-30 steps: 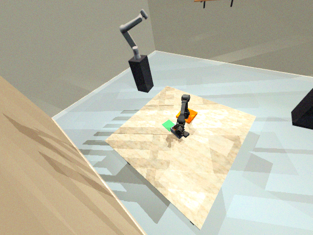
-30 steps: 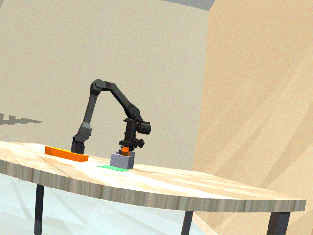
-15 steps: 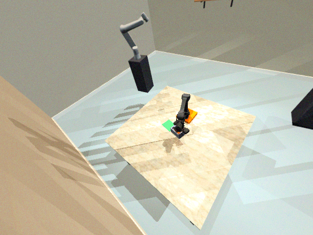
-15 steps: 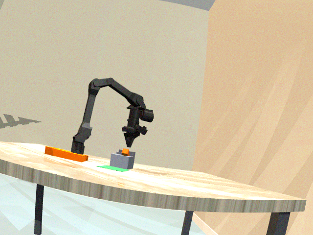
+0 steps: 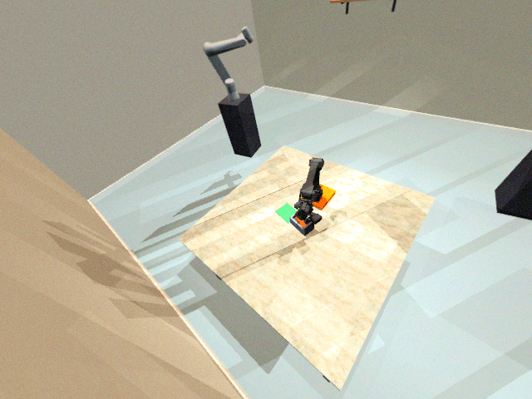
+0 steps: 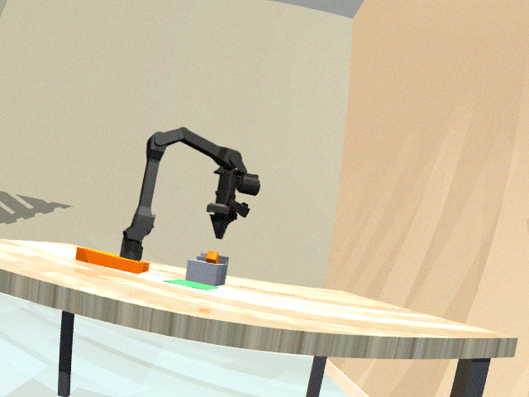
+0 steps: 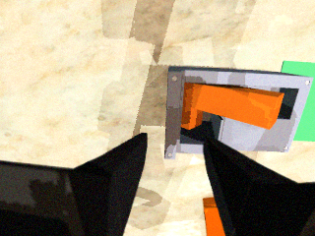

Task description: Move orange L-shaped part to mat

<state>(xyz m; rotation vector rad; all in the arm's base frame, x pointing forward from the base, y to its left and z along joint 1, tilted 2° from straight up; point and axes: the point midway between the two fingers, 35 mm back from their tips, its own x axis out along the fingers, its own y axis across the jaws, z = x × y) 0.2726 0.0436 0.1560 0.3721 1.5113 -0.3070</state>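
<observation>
Right now the orange L-shaped part is 20 mm behind my gripper tip, 40 mm to the right of it and 100 mm below it. Round my gripper tip: green mat: 100 mm behind, 200 mm to the right, 160 mm below.
</observation>
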